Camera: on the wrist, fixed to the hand. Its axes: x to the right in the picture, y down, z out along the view.
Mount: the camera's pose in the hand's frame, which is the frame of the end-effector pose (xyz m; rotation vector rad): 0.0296 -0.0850 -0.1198 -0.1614 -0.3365 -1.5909
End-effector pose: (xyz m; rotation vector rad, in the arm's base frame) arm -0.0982 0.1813 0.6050 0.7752 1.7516 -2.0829
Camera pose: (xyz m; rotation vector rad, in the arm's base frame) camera -0.1450 0.3184 0.6435 0.9808 -1.6991 1.6057
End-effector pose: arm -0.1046 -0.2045 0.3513 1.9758 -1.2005 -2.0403
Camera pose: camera 0.0335 -0.2185 0.2948 -1.5081 -0.5696 1.4694
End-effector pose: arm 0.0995 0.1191 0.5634 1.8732 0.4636 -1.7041
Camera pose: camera 0.1474 0.2555 0.5240 -0.6763 -1.7430 2.0477
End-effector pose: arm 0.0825 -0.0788 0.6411 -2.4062 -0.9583 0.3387
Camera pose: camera 0.1047 -0.0513 0.7867 -1.0257 -2.6471 0.0226
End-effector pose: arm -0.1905 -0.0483 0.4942 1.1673 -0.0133 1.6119
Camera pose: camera -0.2042 0.0731 0.4075 0.8381 0.4460 0.0088
